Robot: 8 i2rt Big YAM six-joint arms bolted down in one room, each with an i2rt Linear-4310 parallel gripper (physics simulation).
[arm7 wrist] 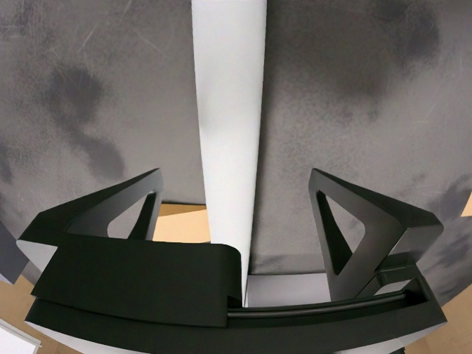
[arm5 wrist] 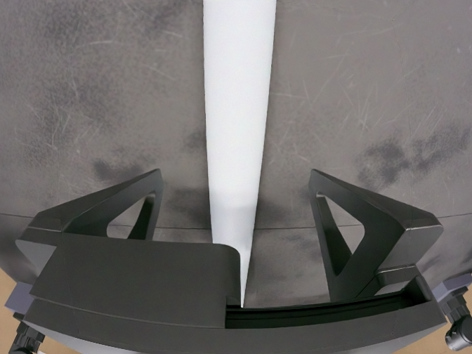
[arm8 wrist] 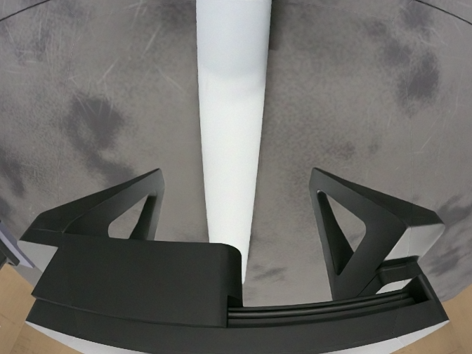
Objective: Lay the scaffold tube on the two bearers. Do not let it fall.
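Observation:
The white scaffold tube (arm5 wrist: 234,110) (arm7 wrist: 230,110) (arm8 wrist: 231,130) runs lengthwise down the middle of all three wrist views, above a mottled grey surface. The arm5 gripper (arm5 wrist: 236,171) is open, with the tube between its spread fingers in the picture and a gap on each side. The arm7 gripper (arm7 wrist: 236,170) and the arm8 gripper (arm8 wrist: 236,170) are open in the same way, neither finger touching the tube. How high they stand over it is hard to tell. The tube's far lower end is hidden behind each gripper body. I cannot make out the two bearers for certain.
The grey mottled surface (arm5 wrist: 350,90) (arm7 wrist: 325,100) (arm8 wrist: 325,110) lies below. A tan patch (arm7 wrist: 182,225) and a pale grey-violet panel (arm7 wrist: 287,290) show near the tube in the arm7 view. Dark arm parts (arm5 wrist: 27,337) (arm5 wrist: 457,320) stand at the arm5 view's lower corners.

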